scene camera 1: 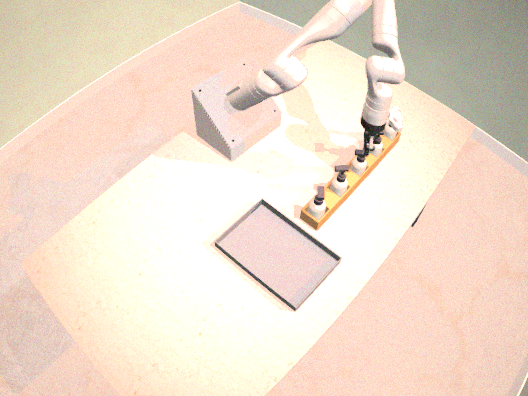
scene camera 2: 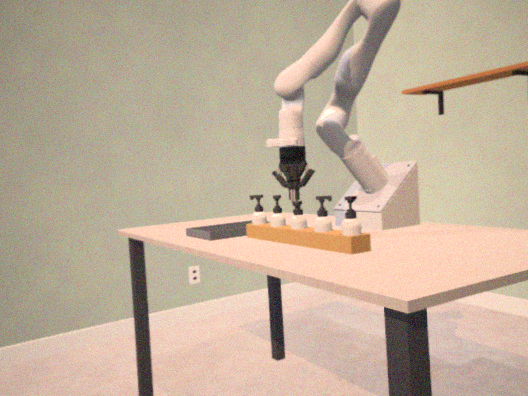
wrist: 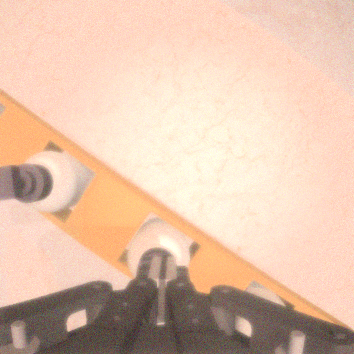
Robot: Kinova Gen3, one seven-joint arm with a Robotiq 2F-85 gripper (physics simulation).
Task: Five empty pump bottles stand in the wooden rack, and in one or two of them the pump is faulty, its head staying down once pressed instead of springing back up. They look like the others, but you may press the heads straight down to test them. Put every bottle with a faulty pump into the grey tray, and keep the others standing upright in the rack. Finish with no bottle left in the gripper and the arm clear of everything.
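Where they show: gripper, fingertip midpoint: (scene camera 1: 365, 153) (scene camera 2: 294, 202) (wrist: 163, 271); arm's base, link origin: (scene camera 1: 240, 97) (scene camera 2: 376, 184).
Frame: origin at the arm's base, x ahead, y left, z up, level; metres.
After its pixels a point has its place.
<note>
Five white pump bottles with black heads stand upright in the wooden rack (scene camera 1: 311, 220) @(x 0.379, y -0.252, z -0.113 m) (scene camera 2: 300, 239) @(x 0.475, y 0.033, z -0.126 m) (wrist: 107, 207) @(x 0.453, y 0.051, z -0.100 m). My gripper (scene camera 1: 368, 151) @(x 0.444, y -0.007, z -0.024 m) (scene camera 2: 294, 199) @(x 0.444, y -0.007, z -0.024 m) (wrist: 163, 271) @(x 0.444, y -0.007, z -0.024 m) is shut with nothing between its fingers. Its fingertips are at the head of the middle bottle (scene camera 1: 359, 165) @(x 0.439, y -0.024, z -0.068 m) (scene camera 2: 298, 221) @(x 0.453, y 0.011, z -0.078 m) (wrist: 165, 236) @(x 0.455, y -0.003, z -0.069 m), and that head stands lower than its neighbours. The two bottles nearer the tray (scene camera 1: 317, 209) @(x 0.386, y -0.237, z -0.070 m) (scene camera 1: 340, 185) @(x 0.413, y -0.128, z -0.066 m) have raised heads. The fourth bottle (scene camera 1: 376, 147) @(x 0.465, y 0.082, z -0.069 m) (scene camera 2: 323, 224) @(x 0.478, y 0.118, z -0.080 m) and fifth bottle (scene camera 2: 351, 227) @(x 0.505, y 0.224, z -0.081 m) have raised heads in scene camera 2. The grey tray (scene camera 1: 280, 255) @(x 0.346, y -0.381, z -0.143 m) (scene camera 2: 215, 231) @(x 0.487, y -0.317, z -0.116 m) is empty.
The arm's angled grey base (scene camera 1: 212, 125) @(x -0.028, y -0.129, z -0.032 m) (scene camera 2: 400, 195) @(x 0.027, y 0.103, z -0.037 m) stands behind the rack. The tray lies beside the rack's near end. The gripper is close above the rack, with the neighbouring pump heads on both sides. A wooden shelf (scene camera 2: 470, 81) is on the wall at the right.
</note>
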